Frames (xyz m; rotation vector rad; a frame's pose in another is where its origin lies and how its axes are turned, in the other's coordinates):
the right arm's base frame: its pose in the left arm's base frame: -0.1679 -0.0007 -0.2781 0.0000 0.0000 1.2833
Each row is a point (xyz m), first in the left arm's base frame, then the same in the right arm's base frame.
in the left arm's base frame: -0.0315 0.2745 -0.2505
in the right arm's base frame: 0.3026 -0.0528 0.0276
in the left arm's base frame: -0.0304 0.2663 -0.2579
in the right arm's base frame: 0.2950 -0.0561 0.0202
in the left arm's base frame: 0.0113 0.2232 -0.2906
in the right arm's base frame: 0.2655 -0.1084 -0.0125
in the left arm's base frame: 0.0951 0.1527 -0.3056
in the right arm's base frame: 0.2217 -0.2087 -0.0275
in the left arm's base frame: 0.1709 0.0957 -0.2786
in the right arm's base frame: 0.1885 -0.2976 -0.0005
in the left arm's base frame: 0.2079 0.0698 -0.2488
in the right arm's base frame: 0.1742 -0.3404 0.0293
